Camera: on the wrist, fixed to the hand. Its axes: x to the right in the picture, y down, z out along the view.
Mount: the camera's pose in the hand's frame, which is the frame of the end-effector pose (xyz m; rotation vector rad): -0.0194 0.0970 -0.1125 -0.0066 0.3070 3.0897
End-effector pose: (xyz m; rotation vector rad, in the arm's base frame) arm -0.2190 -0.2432 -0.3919 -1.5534 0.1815 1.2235
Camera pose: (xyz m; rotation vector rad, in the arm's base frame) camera -0.2256 -0.3796 -0.4535 -0.0288 -1.6988 -1.1748
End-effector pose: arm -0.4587 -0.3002 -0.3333 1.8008 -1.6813 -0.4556
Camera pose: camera -0.4637 -0.2572 -0.1899 -1.6547 -1.8034 1.0228
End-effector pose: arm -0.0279 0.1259 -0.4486 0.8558 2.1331 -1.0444
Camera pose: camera 0.0312 0.2605 -0.4199 2.2228 -0.7251 0.8640
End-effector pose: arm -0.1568 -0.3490 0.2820 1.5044 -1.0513 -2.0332
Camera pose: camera -0.0563 -0.4347 0.3527 -0.6362 -1.1319 0.5170
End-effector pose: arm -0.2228 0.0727 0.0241 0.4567 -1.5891 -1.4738
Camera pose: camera -0.0946 0.0419 0.0952 -1.3041 -0.3385 1.0179
